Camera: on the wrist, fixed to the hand. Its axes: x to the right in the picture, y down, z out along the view.
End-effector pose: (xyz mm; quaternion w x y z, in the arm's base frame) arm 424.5 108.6 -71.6 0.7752 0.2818 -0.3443 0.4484
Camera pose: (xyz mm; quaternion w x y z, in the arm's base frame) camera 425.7 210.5 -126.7 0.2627 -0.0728 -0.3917 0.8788
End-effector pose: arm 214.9 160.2 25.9 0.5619 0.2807 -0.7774 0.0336
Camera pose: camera 289.5 228.0 83.0 0.4298 -0.3476 -0.7122 0.4327
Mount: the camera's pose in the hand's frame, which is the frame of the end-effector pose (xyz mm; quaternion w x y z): 8.2 36.6 -109.6 0.7121 -0.0035 0.0671 0.6989
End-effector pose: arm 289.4 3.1 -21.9 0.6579 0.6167 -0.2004 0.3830
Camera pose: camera 244.2 109.0 -9.2 0.2164 0.2711 -0.5309 0.7732
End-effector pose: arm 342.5 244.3 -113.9 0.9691 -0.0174 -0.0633 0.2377
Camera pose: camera 347.3 280.1 -224.0 0.5281 -0.0760 0.0313 0.8452
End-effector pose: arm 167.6 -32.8 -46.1 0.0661 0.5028 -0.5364 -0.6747
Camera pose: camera 229.3 -125.2 -13.3 0.5563 0.0282 -0.7265 -0.4024
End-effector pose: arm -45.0 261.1 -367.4 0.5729 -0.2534 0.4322 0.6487
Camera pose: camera -100.2 173.2 -418.8 0.0753 -0.0761 -0.5210 -0.8468
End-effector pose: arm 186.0 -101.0 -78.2 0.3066 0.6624 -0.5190 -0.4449
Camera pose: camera 270.8 -125.0 -3.0 0.5664 0.1377 -0.8103 -0.0599
